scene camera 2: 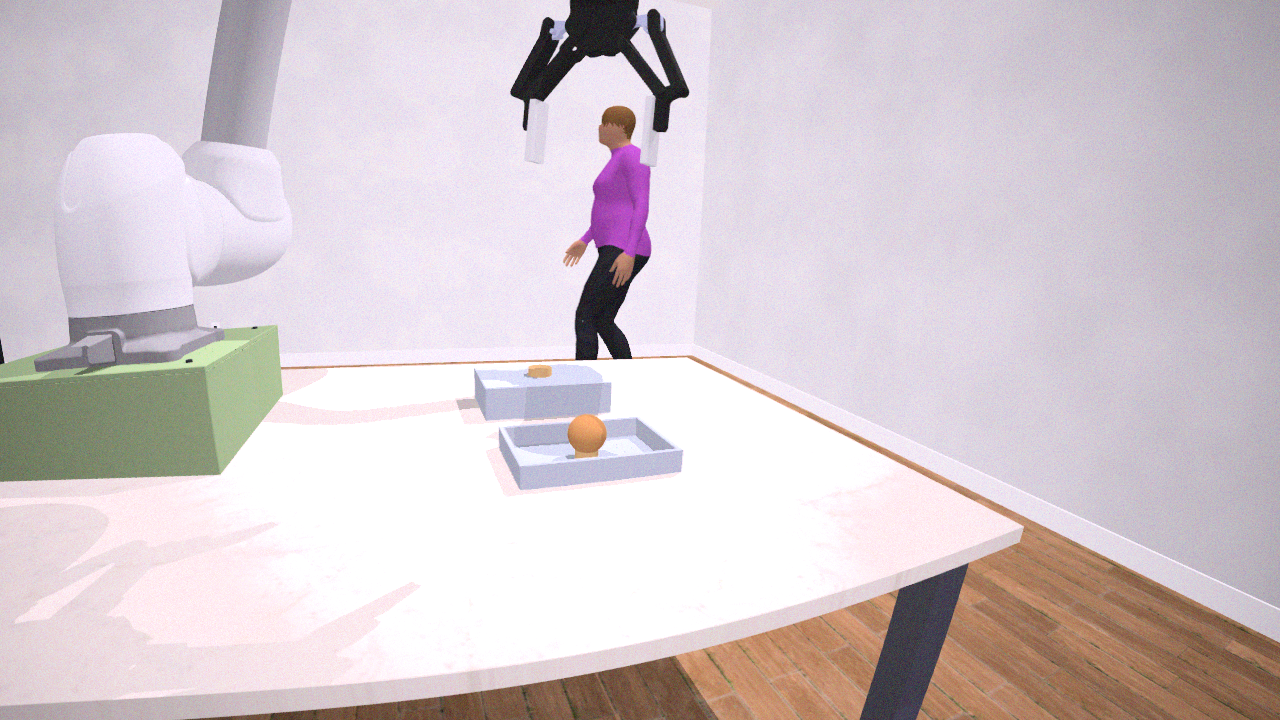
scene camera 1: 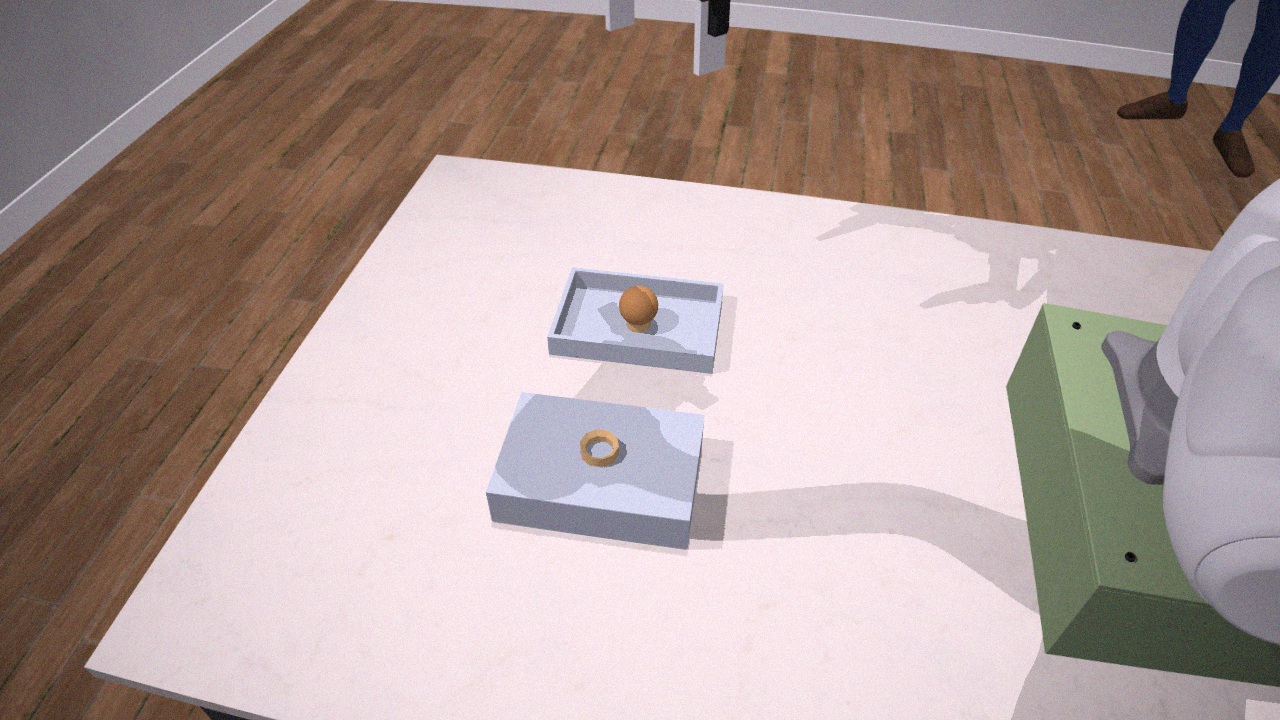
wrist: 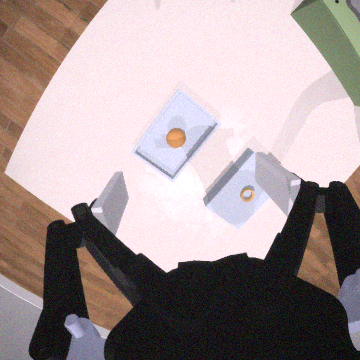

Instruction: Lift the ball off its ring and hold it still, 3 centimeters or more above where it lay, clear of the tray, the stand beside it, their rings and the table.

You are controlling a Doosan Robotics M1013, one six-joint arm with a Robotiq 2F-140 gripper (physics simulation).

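Frame: origin at the arm's base, x ahead, y left, z up, level; centimetres.
Seen in the pictures: gripper, fingertip midpoint: point(scene camera 2: 588, 162) point(scene camera 1: 662, 47) point(wrist: 190, 175); arm's base, link origin: point(scene camera 2: 139, 353).
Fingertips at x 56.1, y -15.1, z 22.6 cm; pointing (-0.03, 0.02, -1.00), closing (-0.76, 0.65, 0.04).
Offsets run from my fingertips to a thing's top centre. "*": to the spot under its first point. Level surfaces: height alone.
The orange ball @(dx +1.6, dy +1.9, dz -28.5 cm) point(scene camera 1: 638, 305) point(scene camera 2: 587, 433) point(wrist: 176, 138) rests on its small ring @(* dx +1.4, dy +3.3, dz -33.3 cm) point(scene camera 1: 637, 328) point(scene camera 2: 586, 454) inside the shallow blue-grey tray @(dx +1.6, dy +1.9, dz -31.4 cm) point(scene camera 1: 590, 351) point(scene camera 2: 599, 470) point(wrist: 182, 102). Beside the tray is the blue-grey stand point(scene camera 1: 590, 514) point(scene camera 2: 537, 404) point(wrist: 225, 205), with an empty tan ring @(* dx -0.3, dy +27.3, dz -28.8 cm) point(scene camera 1: 599, 462) point(scene camera 2: 539, 370) point(wrist: 242, 195) on top. My gripper point(scene camera 1: 664, 44) point(scene camera 2: 591, 162) point(wrist: 190, 175) is wide open and empty, fingers pointing down, high above the table. In scene camera 1 only parts of its fingers show at the top edge. The ball's ring is hidden under it in the wrist view.
The white table @(dz -34.2 cm) point(scene camera 1: 358, 402) point(scene camera 2: 716, 555) point(wrist: 100, 100) carries the tray and stand. The green base block point(scene camera 1: 1047, 501) point(scene camera 2: 107, 429) point(wrist: 325, 45) bears the arm at one side. A person point(scene camera 1: 1199, 53) point(scene camera 2: 622, 197) is beyond the table.
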